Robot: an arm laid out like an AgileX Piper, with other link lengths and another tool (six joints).
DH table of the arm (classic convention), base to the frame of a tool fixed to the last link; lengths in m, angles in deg. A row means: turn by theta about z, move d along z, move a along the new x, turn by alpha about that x. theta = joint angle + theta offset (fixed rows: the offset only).
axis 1: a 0; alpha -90; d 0.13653; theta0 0
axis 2: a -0.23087; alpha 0; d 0; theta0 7.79
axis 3: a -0.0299; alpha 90; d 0; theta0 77.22
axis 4: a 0; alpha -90; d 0.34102; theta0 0
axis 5: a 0; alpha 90; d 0; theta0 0
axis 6: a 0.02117; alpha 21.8; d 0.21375; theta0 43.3
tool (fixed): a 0; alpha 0; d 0.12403; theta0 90
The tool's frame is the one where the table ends.
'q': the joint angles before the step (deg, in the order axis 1, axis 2, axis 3, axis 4, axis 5, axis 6). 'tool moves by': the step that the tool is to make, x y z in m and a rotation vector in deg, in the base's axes. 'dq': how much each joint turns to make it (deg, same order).
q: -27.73, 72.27, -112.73, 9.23, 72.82, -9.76
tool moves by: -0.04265, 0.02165, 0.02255, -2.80, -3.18, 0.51
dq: -0.01, -10.77, 6.81, 0.05, 0.02, -1.15
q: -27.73, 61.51, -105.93, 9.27, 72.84, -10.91
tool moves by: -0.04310, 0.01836, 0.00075, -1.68, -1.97, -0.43
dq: -0.01, -11.45, 8.85, -0.64, 0.10, -0.17
